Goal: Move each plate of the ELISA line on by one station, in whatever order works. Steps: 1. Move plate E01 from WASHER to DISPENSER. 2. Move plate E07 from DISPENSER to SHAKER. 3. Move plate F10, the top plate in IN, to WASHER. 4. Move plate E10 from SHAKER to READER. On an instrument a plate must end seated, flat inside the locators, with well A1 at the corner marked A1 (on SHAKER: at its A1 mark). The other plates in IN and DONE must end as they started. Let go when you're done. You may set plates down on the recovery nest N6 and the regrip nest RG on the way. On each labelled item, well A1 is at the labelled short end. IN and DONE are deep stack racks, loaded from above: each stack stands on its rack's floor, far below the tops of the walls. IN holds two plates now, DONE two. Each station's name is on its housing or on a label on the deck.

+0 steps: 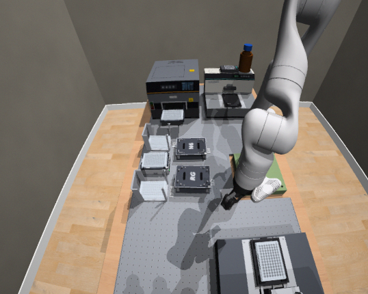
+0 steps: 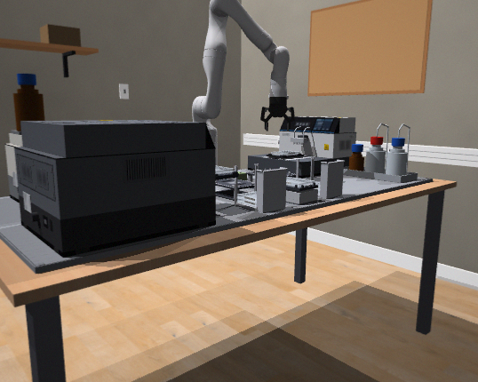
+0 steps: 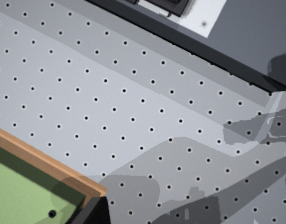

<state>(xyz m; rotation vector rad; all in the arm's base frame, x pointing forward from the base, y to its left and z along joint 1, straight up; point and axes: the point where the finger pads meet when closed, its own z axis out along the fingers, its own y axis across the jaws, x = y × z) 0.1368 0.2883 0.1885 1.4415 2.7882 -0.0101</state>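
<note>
Right now the washer nest is 120 mm behind my hand, 190 mm to the left of it and 140 mm below it. From my hand the other things lie so: DONE label 250 mm ahead, 140 mm to the right, 220 mm below; nest RG 150 mm ahead, 190 mm to the right, 160 mm below; A1 corner mark 80 mm ahead, 130 mm to the right, 160 mm below.
</note>
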